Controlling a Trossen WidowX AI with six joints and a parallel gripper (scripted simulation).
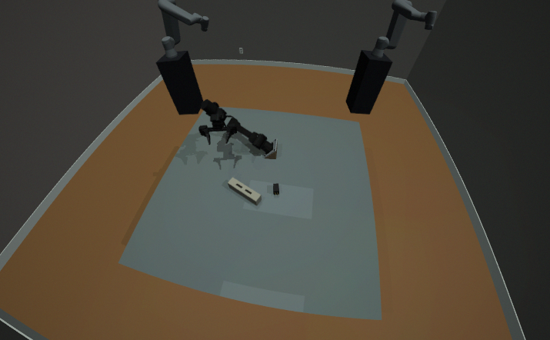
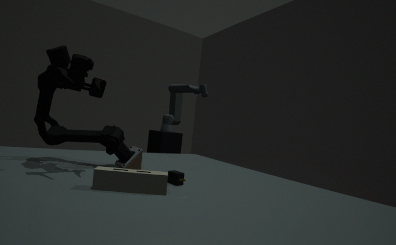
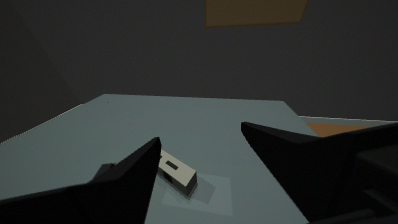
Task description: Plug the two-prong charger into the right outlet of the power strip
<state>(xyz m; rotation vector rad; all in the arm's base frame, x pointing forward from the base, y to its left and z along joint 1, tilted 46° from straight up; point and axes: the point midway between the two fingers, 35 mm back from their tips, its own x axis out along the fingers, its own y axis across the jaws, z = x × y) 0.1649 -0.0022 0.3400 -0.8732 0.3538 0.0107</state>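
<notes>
My gripper tip is now 12 cm short of the charger, 29 cm to the right of it and 26 cm above it.
</notes>
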